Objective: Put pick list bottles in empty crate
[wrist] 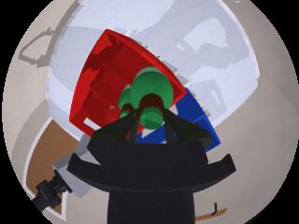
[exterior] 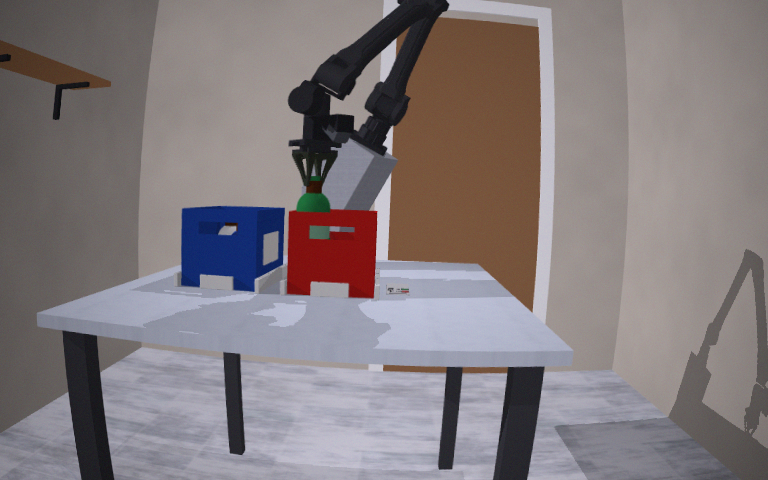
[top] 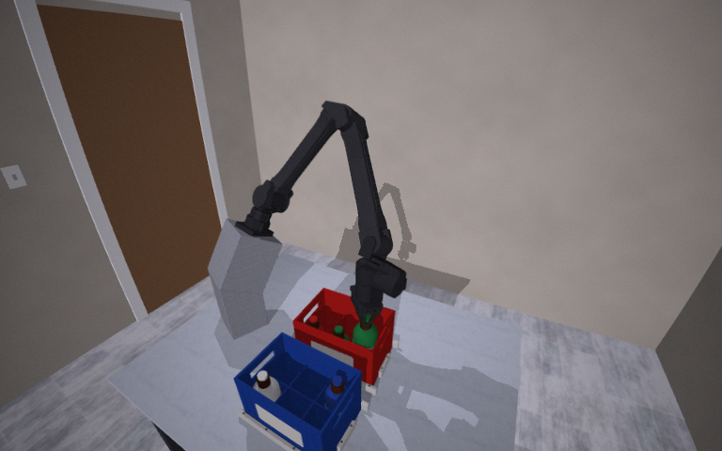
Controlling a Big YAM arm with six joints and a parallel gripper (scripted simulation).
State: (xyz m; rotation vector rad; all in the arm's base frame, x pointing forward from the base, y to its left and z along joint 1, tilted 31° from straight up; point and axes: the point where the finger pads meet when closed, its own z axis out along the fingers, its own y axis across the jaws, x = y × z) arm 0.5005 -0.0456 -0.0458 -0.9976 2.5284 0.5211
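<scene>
The red crate lies 15 cm below my hand, 9 cm behind it and 4 cm to the left of it. The rest, counted from my hand: blue crate 20 cm to the right, 15 cm below, 8 cm behind; then red-label bottle 18 cm behind, 15 cm below, 1 cm to the right; then blue bottle 16 cm to the right, 15 cm below, 1 cm ahead.
</scene>
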